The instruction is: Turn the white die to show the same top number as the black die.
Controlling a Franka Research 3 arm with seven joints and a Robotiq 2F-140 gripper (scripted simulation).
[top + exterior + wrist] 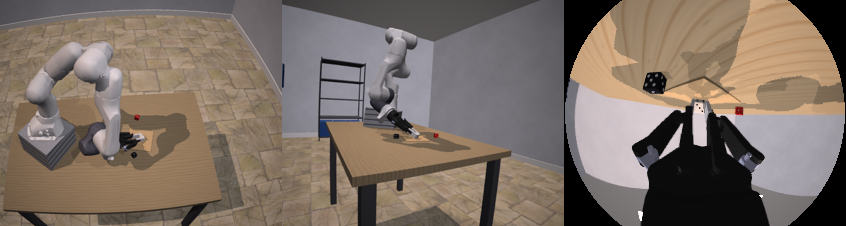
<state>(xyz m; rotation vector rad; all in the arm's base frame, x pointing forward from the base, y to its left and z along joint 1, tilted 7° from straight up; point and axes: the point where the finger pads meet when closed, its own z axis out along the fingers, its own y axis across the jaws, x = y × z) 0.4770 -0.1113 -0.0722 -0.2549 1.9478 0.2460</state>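
Right now my hand is 2 cm short of the white die, 1 cm to the right of it and 1 cm above it. Also, from my hand: red die: 4 cm ahead, 16 cm to the left, 2 cm below; then black die: 5 cm behind, 9 cm to the right, 2 cm below; then tan mat: 1 cm ahead, 3 cm below.
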